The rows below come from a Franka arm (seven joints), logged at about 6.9 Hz.
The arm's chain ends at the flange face. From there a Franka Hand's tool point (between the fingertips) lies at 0.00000 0.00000 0.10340 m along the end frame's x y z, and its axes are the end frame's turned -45 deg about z.
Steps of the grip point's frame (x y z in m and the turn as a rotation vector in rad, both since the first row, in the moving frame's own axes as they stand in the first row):
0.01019 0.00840 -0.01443 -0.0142 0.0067 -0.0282
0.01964 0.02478 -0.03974 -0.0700 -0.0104 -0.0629
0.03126 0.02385 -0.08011 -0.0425 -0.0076 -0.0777
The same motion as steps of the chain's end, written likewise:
0.01161 -0.00179 -0.01442 -0.0053 0.0148 -0.0282
0.02687 -0.00210 -0.03948 -0.0569 0.0421 -0.0629
0.03628 -0.00880 -0.08001 -0.0354 0.0247 -0.0777

